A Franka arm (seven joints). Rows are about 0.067 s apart.
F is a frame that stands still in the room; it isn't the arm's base.
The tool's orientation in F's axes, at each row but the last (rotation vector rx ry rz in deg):
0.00 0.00 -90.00
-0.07 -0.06 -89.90
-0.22 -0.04 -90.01
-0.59 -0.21 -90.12
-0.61 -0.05 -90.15
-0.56 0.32 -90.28
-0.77 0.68 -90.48
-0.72 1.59 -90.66
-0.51 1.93 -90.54
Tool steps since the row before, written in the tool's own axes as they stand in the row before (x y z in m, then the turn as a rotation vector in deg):
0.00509 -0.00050 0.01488 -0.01 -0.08 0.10
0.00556 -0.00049 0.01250 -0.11 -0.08 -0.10
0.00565 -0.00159 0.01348 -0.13 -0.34 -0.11
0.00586 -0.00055 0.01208 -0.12 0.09 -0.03
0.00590 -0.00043 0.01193 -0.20 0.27 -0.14
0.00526 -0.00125 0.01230 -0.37 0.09 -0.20
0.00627 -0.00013 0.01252 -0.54 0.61 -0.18
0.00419 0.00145 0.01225 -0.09 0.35 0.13
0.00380 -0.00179 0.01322 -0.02 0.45 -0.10
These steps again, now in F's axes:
-0.00050 -0.00509 0.01488 -0.08 0.01 0.10
-0.00048 -0.00554 0.01251 -0.08 0.11 -0.10
-0.00156 -0.00561 0.01350 -0.34 0.13 -0.11
-0.00051 -0.00575 0.01213 0.09 0.12 -0.03
-0.00037 -0.00581 0.01198 0.27 0.20 -0.14
-0.00116 -0.00522 0.01233 0.09 0.37 -0.20
0.00002 -0.00626 0.01253 0.61 0.53 -0.19
0.00171 -0.00433 0.01217 0.35 0.08 0.12
-0.00147 -0.00399 0.01320 0.45 0.02 -0.11

